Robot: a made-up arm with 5 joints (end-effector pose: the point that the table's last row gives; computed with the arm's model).
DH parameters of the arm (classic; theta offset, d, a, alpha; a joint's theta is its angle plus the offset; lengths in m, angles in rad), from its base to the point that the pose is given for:
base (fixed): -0.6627 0 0.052 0
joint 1: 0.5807 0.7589 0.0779 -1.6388
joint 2: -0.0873 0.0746 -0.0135 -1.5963
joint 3: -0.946 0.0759 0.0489 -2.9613
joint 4: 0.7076 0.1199 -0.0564 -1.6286
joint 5: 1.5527 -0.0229 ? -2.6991
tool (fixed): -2.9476 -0.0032 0 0
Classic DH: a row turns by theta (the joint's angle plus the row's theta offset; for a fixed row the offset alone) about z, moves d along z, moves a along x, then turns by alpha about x.
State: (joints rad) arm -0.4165 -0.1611 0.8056 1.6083 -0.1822
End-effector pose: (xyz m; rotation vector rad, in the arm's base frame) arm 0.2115 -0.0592 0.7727 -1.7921 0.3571 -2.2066
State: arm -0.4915 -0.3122 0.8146 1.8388 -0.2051
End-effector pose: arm 0.2120 -0.0596 0.7865 -1.6952 0.0604 -2.2444
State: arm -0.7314 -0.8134 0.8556 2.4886 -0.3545
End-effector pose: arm 0.1919 -0.0515 0.8117 -1.6878 -0.8260 -2.1883
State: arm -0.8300 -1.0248 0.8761 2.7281 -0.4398
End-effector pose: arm 0.1800 -0.0476 0.8104 -1.8319 -1.1457 -2.0846
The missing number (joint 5, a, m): 0.0461
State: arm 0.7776 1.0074 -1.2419 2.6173 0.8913
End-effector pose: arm -0.0534 0.1218 0.8438 0.2937 0.1389 0.4100
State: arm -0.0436 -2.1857 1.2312 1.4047 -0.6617
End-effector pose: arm 0.0792 -0.0076 0.7954 0.5378 -0.3549 -2.1623
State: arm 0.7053 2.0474 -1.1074 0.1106 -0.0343
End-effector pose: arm 0.0092 0.1044 0.7257 -2.4375 -0.2204 1.0742
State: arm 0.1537 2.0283 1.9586 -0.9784 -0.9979
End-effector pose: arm 0.1434 0.0108 0.7753 -0.0968 -0.0690 1.1730
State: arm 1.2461 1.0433 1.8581 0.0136 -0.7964
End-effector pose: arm 0.0599 0.0393 0.7812 1.3853 -1.0466 1.9228
